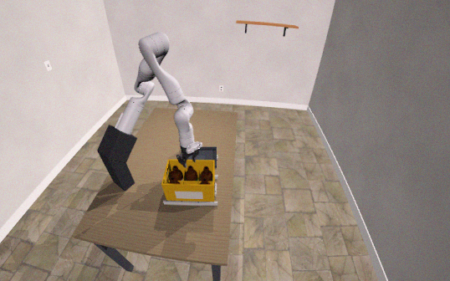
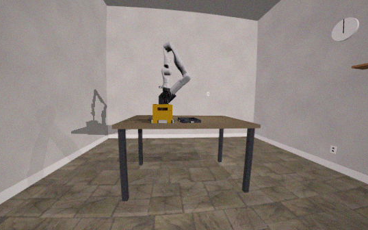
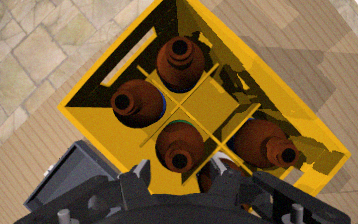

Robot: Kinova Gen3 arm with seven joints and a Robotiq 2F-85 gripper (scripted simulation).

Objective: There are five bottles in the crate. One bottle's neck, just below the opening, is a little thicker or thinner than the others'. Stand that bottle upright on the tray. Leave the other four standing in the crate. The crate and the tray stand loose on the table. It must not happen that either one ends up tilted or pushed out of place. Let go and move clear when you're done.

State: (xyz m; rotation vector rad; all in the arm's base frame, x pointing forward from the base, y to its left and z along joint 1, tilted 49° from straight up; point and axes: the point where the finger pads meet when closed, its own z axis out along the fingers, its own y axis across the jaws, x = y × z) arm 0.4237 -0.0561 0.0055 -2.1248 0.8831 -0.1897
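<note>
Right now the yellow crate is 120 mm below my hand, 40 mm to the right of it and 10 mm ahead of it. From my hand the other things lie so: dark grey tray (240 mm to the left, 190 mm below, 20 mm behind).
</note>
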